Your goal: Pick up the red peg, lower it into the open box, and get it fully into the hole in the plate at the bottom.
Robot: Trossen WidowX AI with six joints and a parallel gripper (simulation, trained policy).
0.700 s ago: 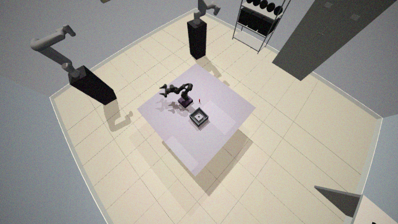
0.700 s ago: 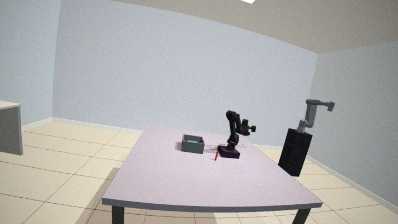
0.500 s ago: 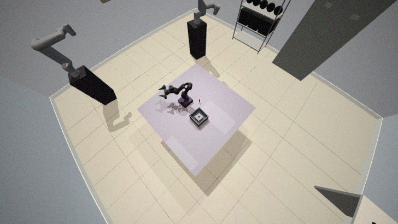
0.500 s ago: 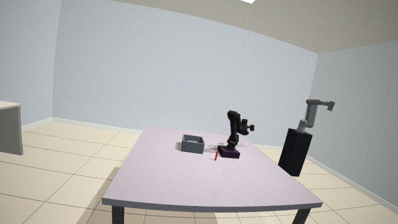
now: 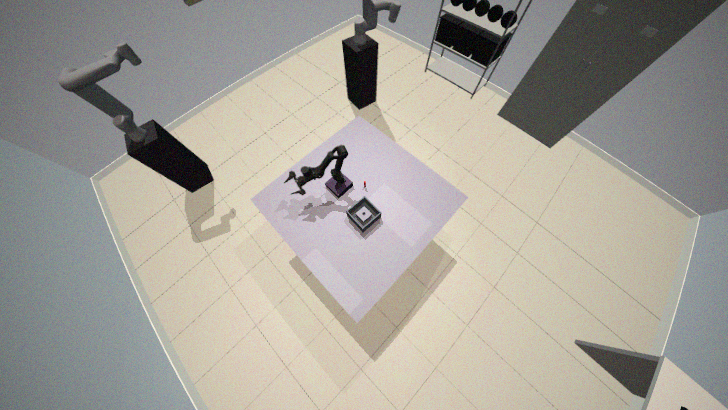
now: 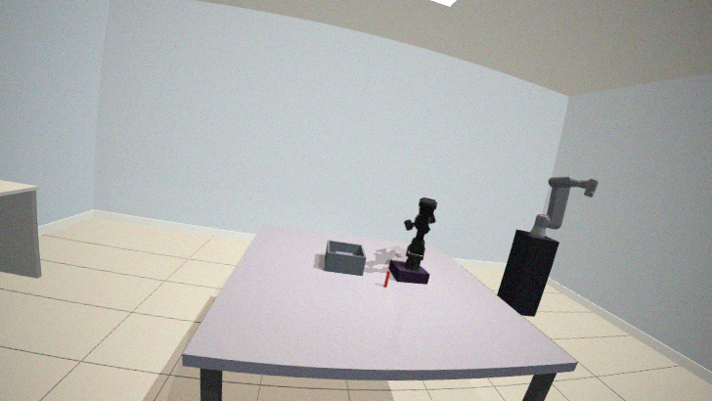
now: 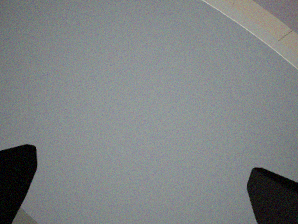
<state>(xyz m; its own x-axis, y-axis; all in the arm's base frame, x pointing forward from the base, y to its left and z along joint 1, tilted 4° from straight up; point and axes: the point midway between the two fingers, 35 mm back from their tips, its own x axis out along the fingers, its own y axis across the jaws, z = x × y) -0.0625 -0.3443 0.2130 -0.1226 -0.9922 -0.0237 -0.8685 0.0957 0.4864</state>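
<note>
My gripper tip is now 210 mm short of the red peg, 540 mm to the right of it and 200 mm above it. Also, from my gripper tip: grey box 420 mm ahead, 380 mm to the left, 210 mm below.
</note>
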